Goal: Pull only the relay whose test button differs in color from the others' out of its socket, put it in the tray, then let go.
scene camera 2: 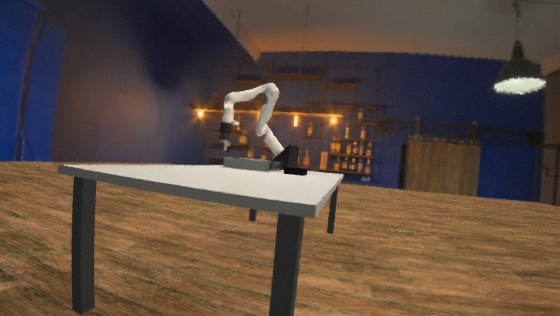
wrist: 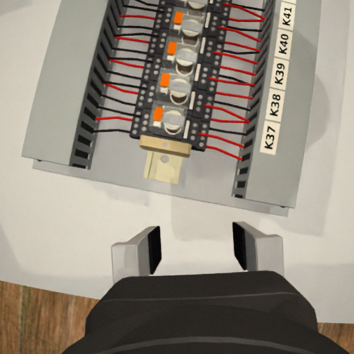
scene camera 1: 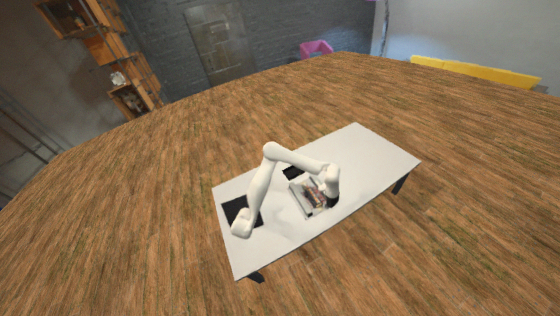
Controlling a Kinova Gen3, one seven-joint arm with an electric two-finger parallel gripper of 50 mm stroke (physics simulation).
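Pixels of known places: gripper, fingertip midpoint: [scene camera 2: 226, 151] [scene camera 1: 329, 205]; arm's base, origin of the base link: [scene camera 2: 282, 155] [scene camera 1: 245, 214].
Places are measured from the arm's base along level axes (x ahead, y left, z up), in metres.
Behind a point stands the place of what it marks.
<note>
In the wrist view, a row of clear relays with orange test buttons stands in black sockets on the rail. The nearest relay [wrist: 172, 121] is beside label K37, and others [wrist: 179, 89] [wrist: 186, 56] stand behind it. The farthest is cut off by the top edge; no differently coloured button shows. The relay panel [scene camera 1: 300, 197] [scene camera 2: 247, 164] [wrist: 120, 167] lies on the table. My gripper [wrist: 196, 240] [scene camera 2: 227, 148] @[x 0.495, y -0.270, z -0.012 m] is open and empty, above the table off the K37 end of the panel. A small black box [scene camera 1: 291, 173] @[x 0.491, y 0.198, z -0.107 m], apparently the tray, is beside the panel; its inside is unclear.
Grey wire ducts [wrist: 60, 90] [wrist: 287, 115] stand along both sides of the relays, with red and black wires between. The white table [scene camera 1: 362, 145] @[x 1.241, y 0.049, z -0.111 m] [scene camera 2: 165, 175] @[x 1.355, y -0.097, z -0.111 m] has its edge near the gripper in the wrist view. A black plate [scene camera 1: 232, 206] @[x -0.052, y 0.069, z 0.058 m] is by the arm's base.
</note>
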